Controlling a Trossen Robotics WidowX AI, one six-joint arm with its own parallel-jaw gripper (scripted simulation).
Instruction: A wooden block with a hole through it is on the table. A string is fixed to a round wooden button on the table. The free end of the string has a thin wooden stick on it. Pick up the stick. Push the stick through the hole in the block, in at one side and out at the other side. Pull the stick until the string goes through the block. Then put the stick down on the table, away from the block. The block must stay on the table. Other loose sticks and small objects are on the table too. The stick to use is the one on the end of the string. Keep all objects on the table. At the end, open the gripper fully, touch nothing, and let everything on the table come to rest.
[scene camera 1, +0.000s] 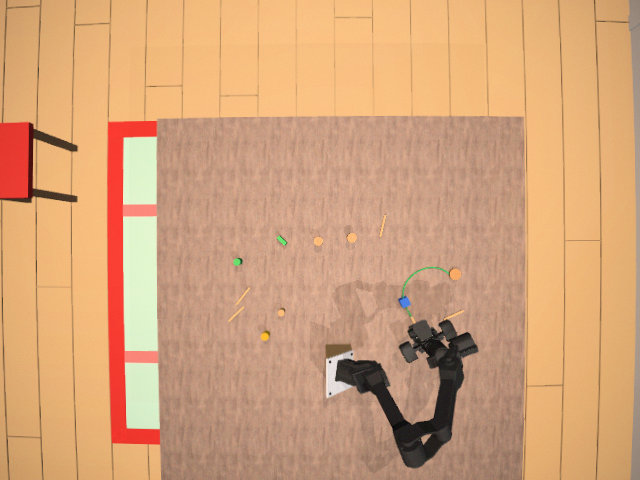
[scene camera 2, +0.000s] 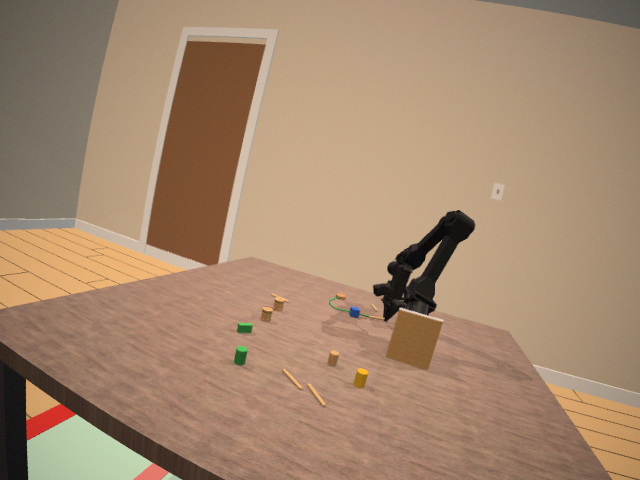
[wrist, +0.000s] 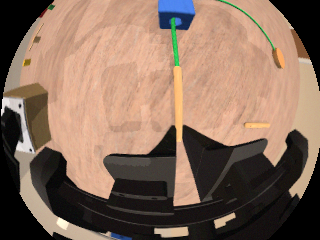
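Note:
You'd find my gripper (scene camera 1: 419, 332), (scene camera 2: 384, 320), (wrist: 178, 128) in the scene here, so my gripper is what I can see.

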